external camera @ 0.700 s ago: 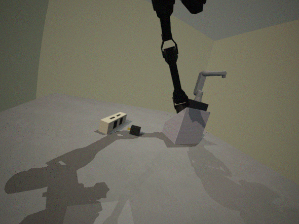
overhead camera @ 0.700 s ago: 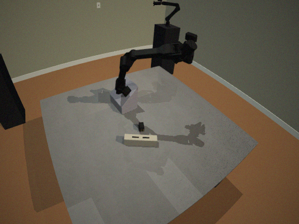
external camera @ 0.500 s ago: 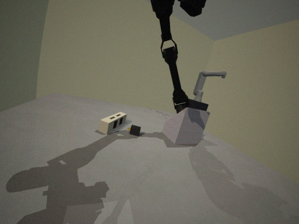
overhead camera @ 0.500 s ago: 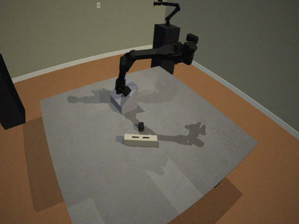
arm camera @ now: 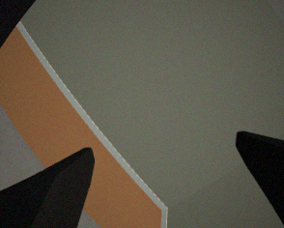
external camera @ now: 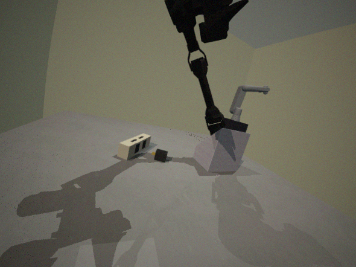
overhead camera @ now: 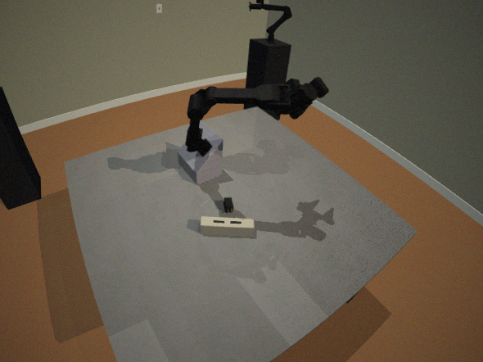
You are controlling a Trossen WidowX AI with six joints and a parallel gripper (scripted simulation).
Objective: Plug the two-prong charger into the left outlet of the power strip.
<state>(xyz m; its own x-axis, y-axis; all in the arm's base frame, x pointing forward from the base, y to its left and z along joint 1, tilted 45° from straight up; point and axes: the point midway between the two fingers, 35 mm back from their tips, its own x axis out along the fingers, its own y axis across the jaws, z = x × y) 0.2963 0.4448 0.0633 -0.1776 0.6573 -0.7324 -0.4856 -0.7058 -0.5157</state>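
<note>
The black two-prong charger is 4 cm behind my gripper tip, 33 cm to the right of it and 46 cm below it.
</note>
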